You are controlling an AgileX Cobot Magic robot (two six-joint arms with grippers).
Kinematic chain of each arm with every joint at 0, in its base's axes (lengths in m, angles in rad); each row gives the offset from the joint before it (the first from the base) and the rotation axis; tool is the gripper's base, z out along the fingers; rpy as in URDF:
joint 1: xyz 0 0 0.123 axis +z
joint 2: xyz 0 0 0 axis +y
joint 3: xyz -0.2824 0 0.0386 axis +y
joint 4: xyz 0.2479 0 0.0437 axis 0.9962 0 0.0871
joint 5: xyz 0 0 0 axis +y
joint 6: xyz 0.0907 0 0.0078 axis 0.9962 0 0.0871
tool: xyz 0 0 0 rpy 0 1.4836 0
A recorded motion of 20 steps. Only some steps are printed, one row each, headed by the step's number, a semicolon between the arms.
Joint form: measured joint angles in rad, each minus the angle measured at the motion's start. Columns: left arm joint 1, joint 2, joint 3, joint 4, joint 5, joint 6; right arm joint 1, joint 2, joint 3, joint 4, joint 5, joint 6.
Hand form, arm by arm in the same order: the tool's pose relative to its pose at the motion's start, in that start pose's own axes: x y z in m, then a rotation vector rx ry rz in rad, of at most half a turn. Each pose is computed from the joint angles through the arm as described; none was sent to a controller.
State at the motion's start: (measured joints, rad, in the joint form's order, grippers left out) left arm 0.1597 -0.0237 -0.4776 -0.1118 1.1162 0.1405; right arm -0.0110 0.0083 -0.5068 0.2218 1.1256 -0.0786
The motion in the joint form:
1: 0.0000 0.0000 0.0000 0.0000 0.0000 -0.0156; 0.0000 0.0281 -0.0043 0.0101 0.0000 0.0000
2: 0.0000 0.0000 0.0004 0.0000 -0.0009 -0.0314; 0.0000 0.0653 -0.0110 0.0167 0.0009 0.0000
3: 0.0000 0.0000 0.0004 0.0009 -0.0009 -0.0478; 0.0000 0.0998 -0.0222 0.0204 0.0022 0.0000
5: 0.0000 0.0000 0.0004 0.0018 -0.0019 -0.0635; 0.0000 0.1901 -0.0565 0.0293 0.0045 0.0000
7: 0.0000 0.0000 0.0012 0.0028 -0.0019 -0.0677; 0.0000 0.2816 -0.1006 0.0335 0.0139 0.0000
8: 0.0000 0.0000 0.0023 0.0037 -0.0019 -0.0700; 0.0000 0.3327 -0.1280 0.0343 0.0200 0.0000
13: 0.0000 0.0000 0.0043 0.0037 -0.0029 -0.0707; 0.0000 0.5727 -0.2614 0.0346 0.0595 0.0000
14: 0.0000 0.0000 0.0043 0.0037 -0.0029 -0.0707; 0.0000 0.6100 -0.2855 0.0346 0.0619 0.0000
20: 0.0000 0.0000 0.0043 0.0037 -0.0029 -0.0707; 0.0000 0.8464 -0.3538 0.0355 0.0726 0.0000
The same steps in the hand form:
1: 0.0000 0.0000 0.0000 0.0000 0.0000 -0.0156; -0.0032 0.0004 0.0026 -0.0086 0.0226 0.0092
2: 0.0000 0.0000 0.0001 -0.0001 -0.0005 -0.0314; -0.0074 0.0003 0.0059 -0.0139 0.0528 0.0184
3: 0.0000 0.0001 0.0001 -0.0009 -0.0004 -0.0474; -0.0122 0.0003 0.0081 -0.0168 0.0766 0.0249
5: -0.0001 0.0002 0.0001 -0.0018 -0.0013 -0.0627; -0.0257 0.0001 0.0138 -0.0235 0.1329 0.0408
7: 0.0001 0.0003 0.0003 -0.0026 -0.0004 -0.0666; -0.0406 -0.0003 0.0193 -0.0270 0.1882 0.0529
8: 0.0003 0.0003 0.0005 -0.0034 0.0007 -0.0686; -0.0494 -0.0007 0.0226 -0.0277 0.2174 0.0584
13: 0.0006 0.0004 0.0010 -0.0034 0.0017 -0.0695; -0.0894 -0.0040 0.0446 -0.0301 0.3607 0.0814
14: 0.0006 0.0004 0.0010 -0.0034 0.0017 -0.0695; -0.0964 -0.0047 0.0488 -0.0301 0.3759 0.0843
20: 0.0006 0.0004 0.0010 -0.0034 0.0017 -0.0695; -0.1163 -0.0132 0.0933 -0.0287 0.5505 0.1215

